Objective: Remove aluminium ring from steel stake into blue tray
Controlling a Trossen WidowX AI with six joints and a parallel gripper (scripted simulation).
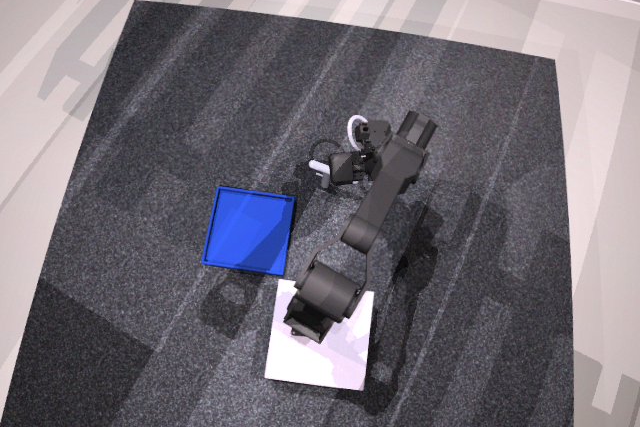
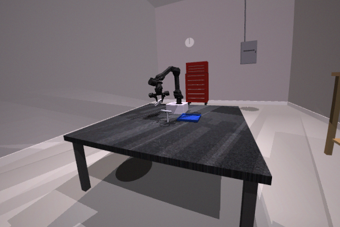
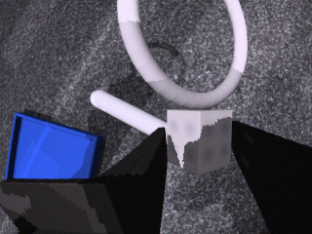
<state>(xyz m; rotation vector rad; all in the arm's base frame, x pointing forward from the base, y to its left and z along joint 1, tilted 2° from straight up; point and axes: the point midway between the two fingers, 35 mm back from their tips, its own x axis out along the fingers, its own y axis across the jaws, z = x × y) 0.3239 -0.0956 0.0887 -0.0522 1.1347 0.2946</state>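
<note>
My gripper tip is now 50 mm short of the aluminium ring, 10 mm to the right of it and 10 mm below it. Also, from my gripper tip: blue tray (240 mm to the left, 160 mm below, 130 mm behind).
</note>
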